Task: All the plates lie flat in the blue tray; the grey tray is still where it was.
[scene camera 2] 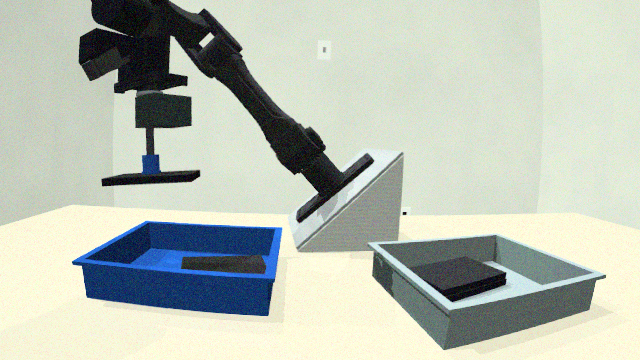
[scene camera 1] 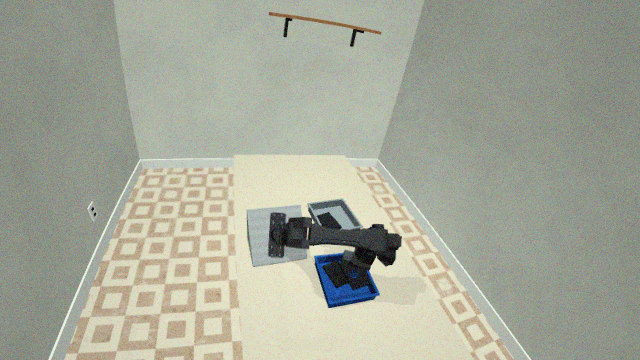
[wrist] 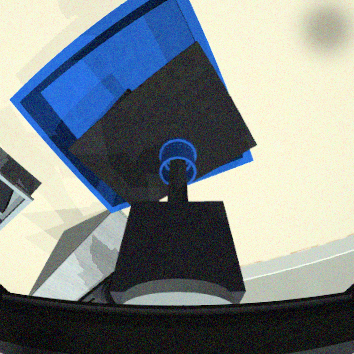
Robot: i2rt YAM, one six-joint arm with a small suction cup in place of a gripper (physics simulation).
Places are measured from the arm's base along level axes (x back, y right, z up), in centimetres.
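Pixels of known places: end effector, tool point: [scene camera 2: 151, 180] [scene camera 1: 352, 276] [wrist: 177, 147]; arm's base, origin of the base link: [scene camera 2: 335, 189] [scene camera 1: 276, 234].
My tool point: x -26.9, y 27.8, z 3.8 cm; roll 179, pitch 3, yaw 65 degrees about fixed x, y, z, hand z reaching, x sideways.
Observation:
For each thing: its top centre in the pictures, then the offset to it from my tool point.
- black square plate, middle of its top: [wrist: 158, 148] [scene camera 2: 153, 171] [scene camera 1: 355, 272] dx -1.2, dy -0.9, dz +1.5 cm
- blue tray, middle of its top: [wrist: 130, 127] [scene camera 2: 191, 242] [scene camera 1: 346, 275] dx -1.2, dy -6.5, dz -8.3 cm
- black plate, middle of its top: [scene camera 2: 223, 265] [scene camera 1: 337, 273] dx +0.9, dy -10.4, dz -12.0 cm
- grey tray, middle of its top: [scene camera 2: 481, 259] [scene camera 1: 334, 214] dx -6.2, dy -45.2, dz -8.3 cm
My suction cup [scene camera 1: 354, 274] [scene camera 2: 151, 165] [wrist: 177, 162] holds a black square plate [scene camera 1: 359, 283] [scene camera 2: 175, 177] [wrist: 200, 100] by its top face, nearly level, raised above the blue tray [scene camera 1: 350, 302] [scene camera 2: 175, 295] [wrist: 107, 60]. A black plate [scene camera 1: 334, 274] [scene camera 2: 225, 264] lies inside the blue tray, at the side nearer the arm's base; the held plate hides most of it in the wrist view. The grey tray [scene camera 1: 342, 212] [scene camera 2: 525, 320] [wrist: 22, 175] stands apart. Black plates [scene camera 1: 329, 220] [scene camera 2: 465, 275] lie stacked in it, at least two; the exact count is unclear.
The arm stands on a grey wedge-shaped base [scene camera 1: 260, 240] [scene camera 2: 360, 220] [wrist: 92, 255] behind the trays. The arm passes between the two trays in scene camera 1. A wooden shelf [scene camera 1: 325, 22] is high on the far wall. Both trays have raised walls.

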